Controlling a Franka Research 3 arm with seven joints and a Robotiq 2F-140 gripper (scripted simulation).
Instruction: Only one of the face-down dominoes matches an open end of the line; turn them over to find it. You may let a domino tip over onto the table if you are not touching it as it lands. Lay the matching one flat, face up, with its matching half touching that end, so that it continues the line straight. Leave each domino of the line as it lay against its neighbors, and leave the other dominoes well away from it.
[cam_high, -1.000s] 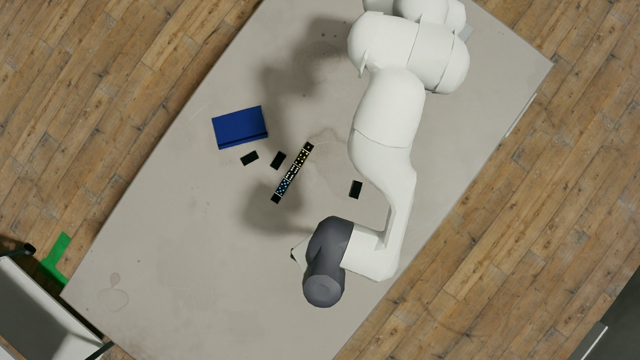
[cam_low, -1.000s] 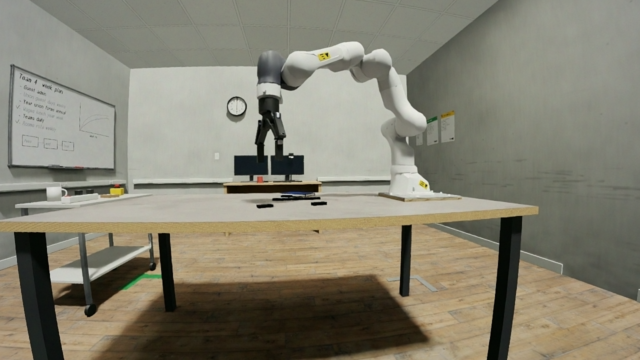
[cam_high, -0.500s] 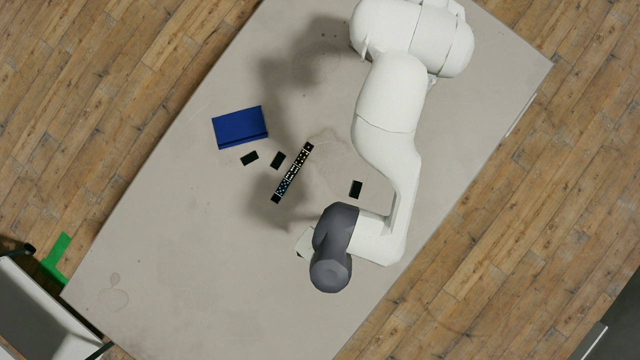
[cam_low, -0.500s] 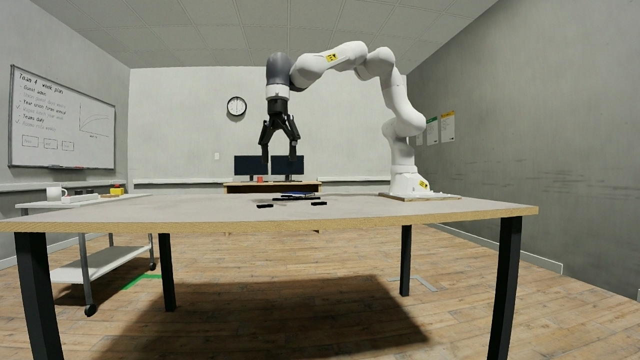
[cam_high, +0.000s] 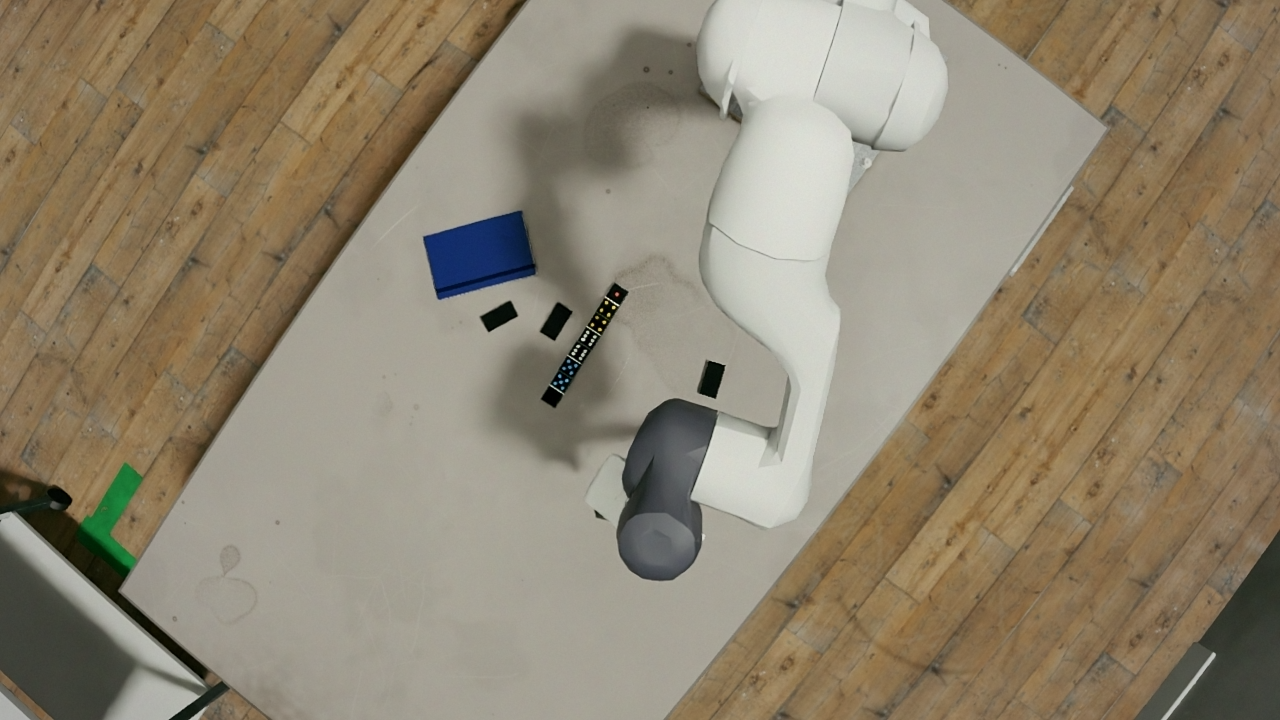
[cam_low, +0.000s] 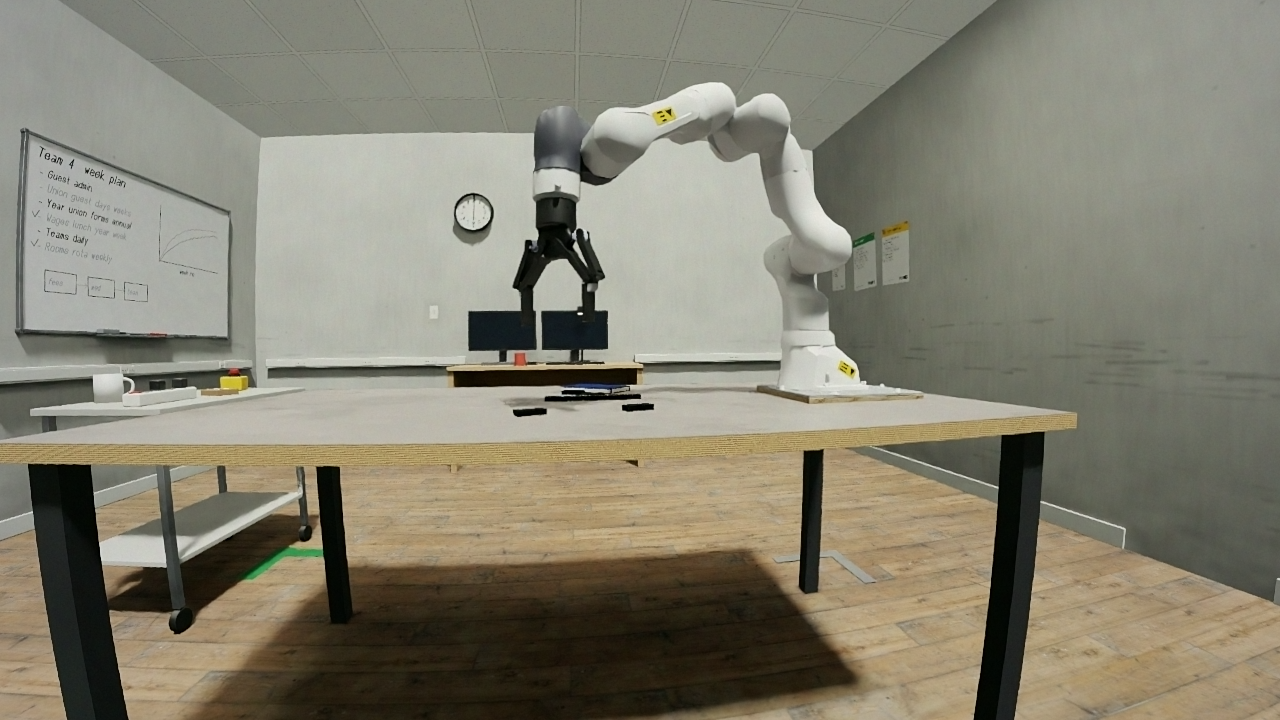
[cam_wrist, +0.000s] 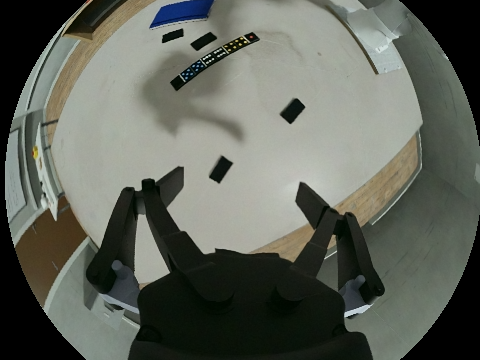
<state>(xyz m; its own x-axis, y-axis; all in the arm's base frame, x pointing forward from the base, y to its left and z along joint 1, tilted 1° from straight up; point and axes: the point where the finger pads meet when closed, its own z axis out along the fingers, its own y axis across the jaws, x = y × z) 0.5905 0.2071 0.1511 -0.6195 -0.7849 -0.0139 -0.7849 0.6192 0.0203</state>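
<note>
My gripper is now 17 cm above the domino, 15 cm past it and 3 cm to the left of it. Round my hand: blue book 45 cm to the right, 17 cm below, 8 cm behind.
</note>
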